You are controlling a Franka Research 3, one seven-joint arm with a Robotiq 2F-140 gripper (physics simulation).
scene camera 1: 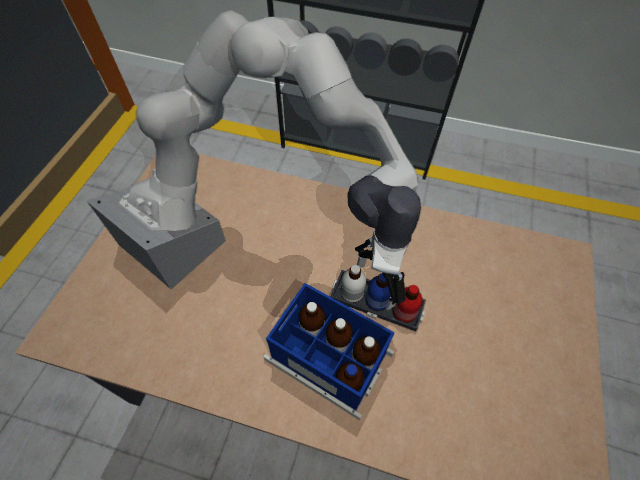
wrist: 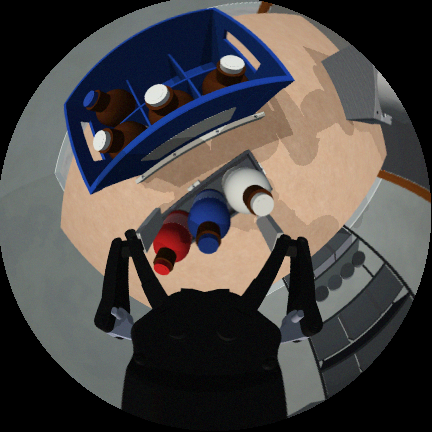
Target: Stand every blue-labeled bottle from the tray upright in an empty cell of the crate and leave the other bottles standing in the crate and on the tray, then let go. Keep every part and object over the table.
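A blue bottle with a blue cap (scene camera 1: 378, 297) (wrist: 209, 217) stands on the dark tray (scene camera 1: 402, 321) (wrist: 242, 162), between a white bottle (scene camera 1: 354, 285) (wrist: 244, 189) and a red bottle (scene camera 1: 408, 306) (wrist: 171, 242). The blue crate (scene camera 1: 279, 352) (wrist: 265, 91) holds three brown bottles with white caps along its tray side and a brown bottle with a blue cap (scene camera 1: 349, 378) (wrist: 117, 107) in a far-row corner. Two cells beside that one are empty. My gripper (scene camera 1: 379, 281) (wrist: 208, 215) is open over the tray, its fingers spread wide near the bottle tops. One finger partly hides the blue bottle in the scene view.
The crate stands close beside the tray, its raised walls facing the bottles. The robot's grey base (scene camera 1: 180, 255) (wrist: 352, 85) is at the table's left in the scene view. A dark shelf rack (scene camera 1: 448, 103) stands beyond the table's back edge.
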